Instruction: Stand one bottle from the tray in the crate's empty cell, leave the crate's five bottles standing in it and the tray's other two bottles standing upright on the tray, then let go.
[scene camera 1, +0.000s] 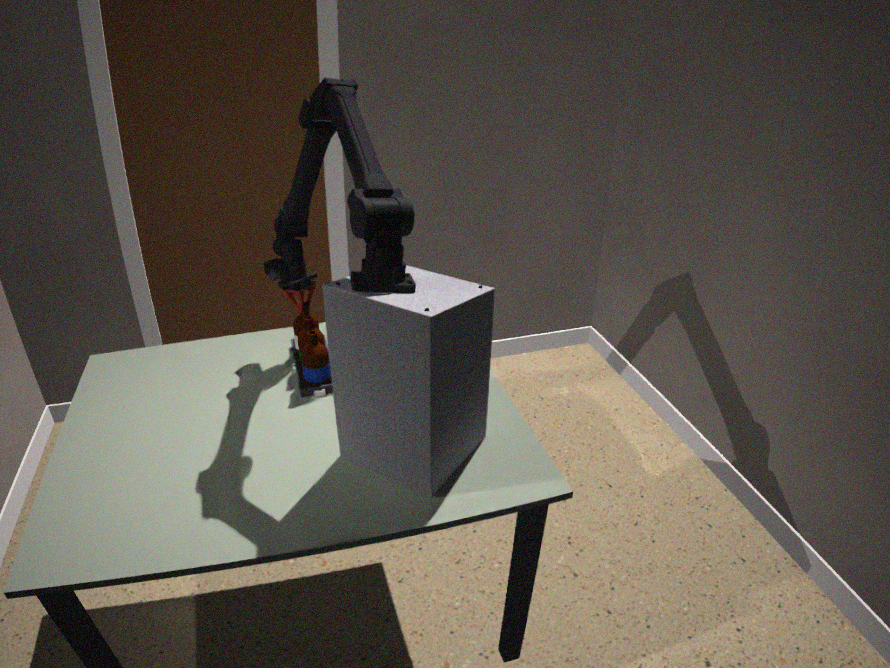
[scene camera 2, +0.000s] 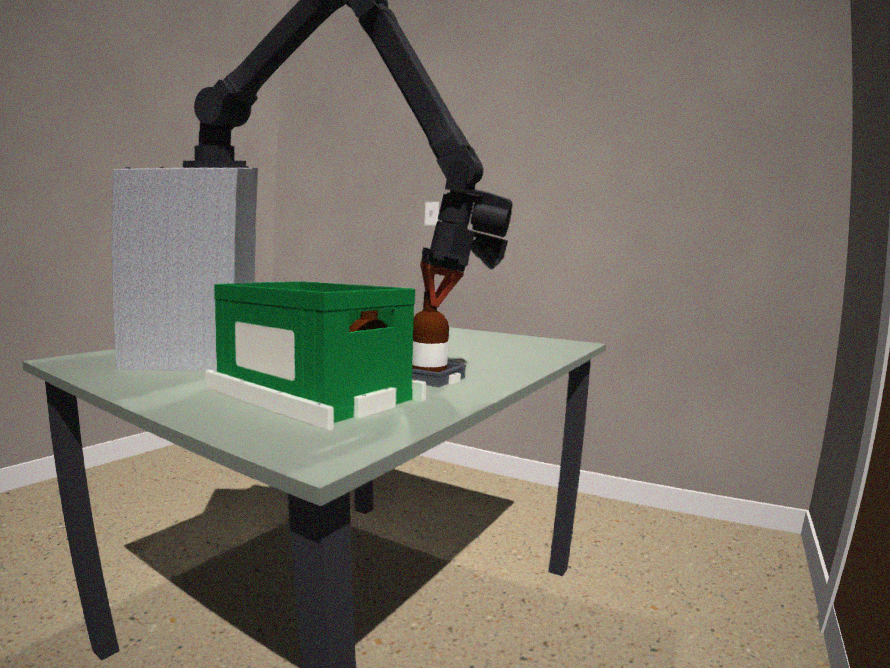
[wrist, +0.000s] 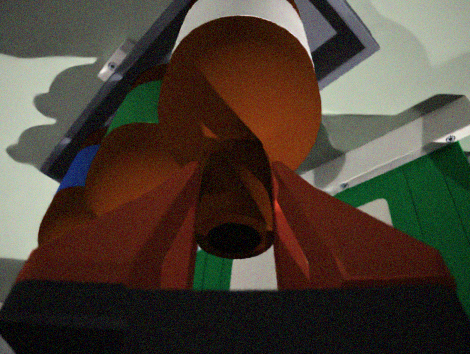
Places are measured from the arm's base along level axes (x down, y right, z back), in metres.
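Pixels of known places: gripper, fingertip midpoint: (scene camera 1: 303, 311) (scene camera 2: 432, 305) (wrist: 235, 176); arm's base, origin of the base link: (scene camera 1: 382, 285) (scene camera 2: 214, 167).
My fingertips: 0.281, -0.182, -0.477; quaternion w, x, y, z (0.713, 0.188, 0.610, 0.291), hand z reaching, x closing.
Observation:
Ahead of a thing's pixels: the offset from my fingertips to its top centre, as dx, dy, dz. "spot": to the spot under its first point. Level surfaces: height alone.
My gripper (scene camera 1: 304, 309) (scene camera 2: 434, 302) (wrist: 235, 176) is shut on the neck of the white-banded bottle @[-0.025, +0.002, +0.005] (scene camera 2: 430, 327) (wrist: 255, 90). This brown bottle is upright, with its base at the dark grey tray @[spot: +0.120, -0.018, -0.049] (scene camera 2: 457, 371) (wrist: 361, 29). A green-banded bottle @[-0.022, +0.015, +0.087] (wrist: 135, 105) and a blue-banded bottle @[-0.022, +0.024, +0.170] (scene camera 1: 316, 374) (wrist: 76, 172) stand beside it on the tray. The left finger partly covers them in the wrist view. The green crate @[-0.038, +0.240, +0.062] (scene camera 2: 276, 313) (wrist: 425, 200) stands beside the tray. Part of one brown bottle @[-0.025, +0.198, -0.027] (scene camera 2: 368, 323) shows through its hand hole. The other crate bottles and the empty cell are hidden by the crate's walls.
White strips (scene camera 2: 269, 399) (wrist: 400, 140) run along the crate's foot on the green table @[dx +0.137] (scene camera 1: 158, 431) (scene camera 2: 531, 345). The tall grey pedestal (scene camera 1: 384, 381) (scene camera 2: 172, 266) carries the arm and stands near the crate, hiding the crate in scene camera 1.

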